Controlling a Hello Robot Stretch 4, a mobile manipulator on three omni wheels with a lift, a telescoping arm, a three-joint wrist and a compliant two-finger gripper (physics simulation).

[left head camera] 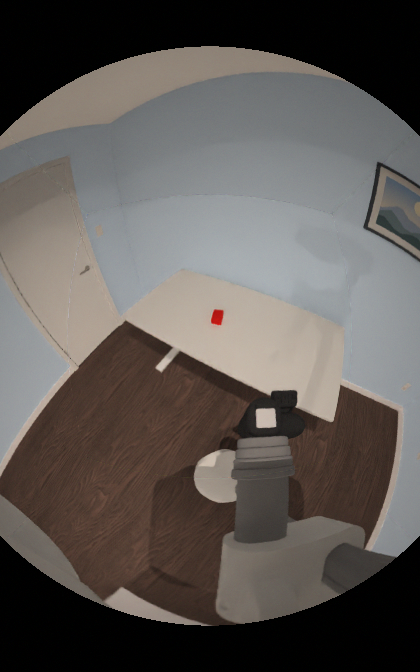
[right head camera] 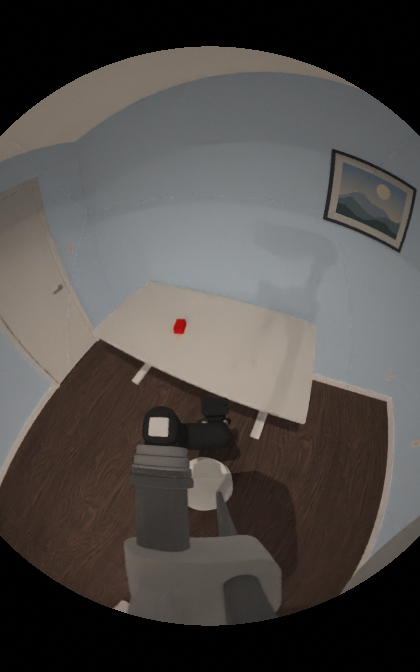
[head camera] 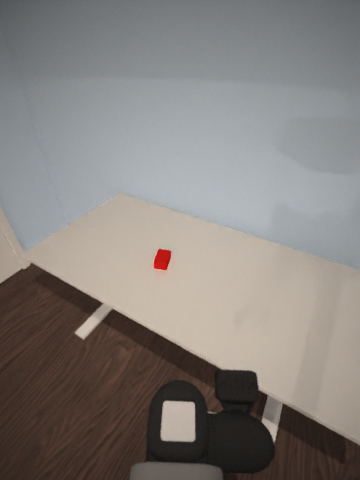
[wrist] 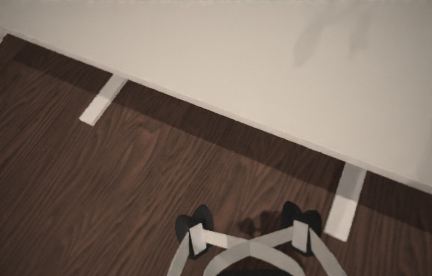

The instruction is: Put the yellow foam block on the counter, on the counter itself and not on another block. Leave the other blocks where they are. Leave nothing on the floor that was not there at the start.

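Places are measured from the robot's base along level axes (x right, y ahead, z up), in millimetres.
Pixels of known places: gripper, fingertip midpoint: (head camera: 214, 411) (wrist: 246, 220).
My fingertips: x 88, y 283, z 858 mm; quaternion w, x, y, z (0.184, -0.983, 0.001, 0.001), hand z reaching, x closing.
Note:
Behind a point stands the place of what it marks.
The yellow foam block does not show in these views. A red block (head camera: 162, 259) @[x -90, y 919, z 738 mm] (left head camera: 217, 317) (right head camera: 180, 326) lies on the left half of a pale table (head camera: 240, 280) @[x 272, y 845, z 693 mm] (left head camera: 265, 340) (right head camera: 225, 345) (wrist: 200, 60) @[x 20, y 625, z 693 mm]. My gripper (wrist: 246, 220) @[x 88, y 283, z 858 mm] is open, with its two fingertips apart and dark floor showing between them in the wrist view. It is in front of the table's near edge and holds nothing. In the head views the wrist housing hides its fingers. I cannot tell whether any surface here is the counter.
Two white table feet (wrist: 104, 100) (wrist: 346, 205) stick out below the near edge. A door (left head camera: 40, 250) (right head camera: 30, 280) stands at the left, and a framed picture (left head camera: 400, 210) (right head camera: 372, 199) hangs on the blue wall. A pale surface (left head camera: 150, 607) shows at the bottom edge of the left head view.

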